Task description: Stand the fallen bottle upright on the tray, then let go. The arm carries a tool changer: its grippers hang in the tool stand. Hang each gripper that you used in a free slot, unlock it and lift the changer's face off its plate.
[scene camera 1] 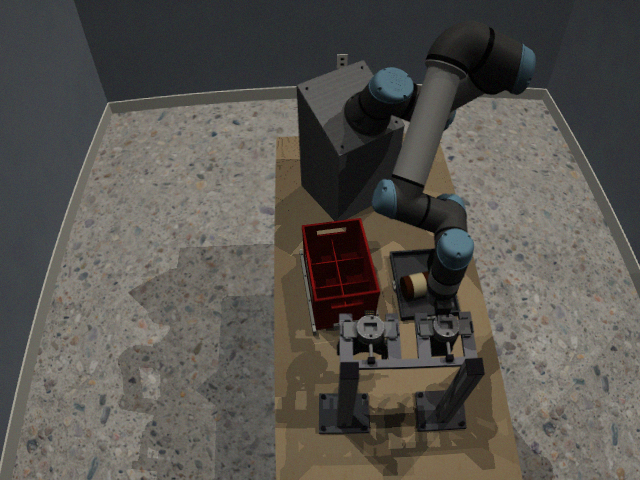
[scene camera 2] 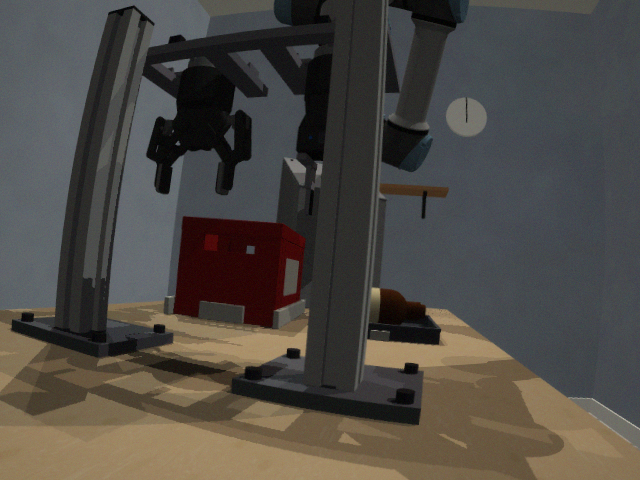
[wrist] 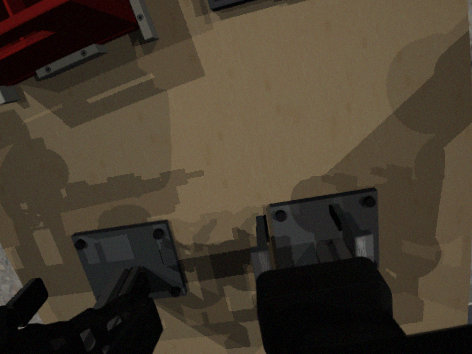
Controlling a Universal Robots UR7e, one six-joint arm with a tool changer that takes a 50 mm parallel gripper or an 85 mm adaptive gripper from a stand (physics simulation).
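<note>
Scene camera 2 shows me a brown bottle [scene camera 2: 387, 306], a tool stand [scene camera 2: 331, 377], an adaptive gripper [scene camera 2: 204, 102] and a parallel gripper [scene camera 2: 311, 133]. In scene camera 1 I see the adaptive gripper [scene camera 1: 370, 329], the parallel gripper [scene camera 1: 444, 328] and the tool stand [scene camera 1: 347, 412]. The wrist view has the parallel gripper [wrist: 345, 299] and the tool stand [wrist: 107, 255]; the brown bottle is out of frame in the wrist view.
</note>
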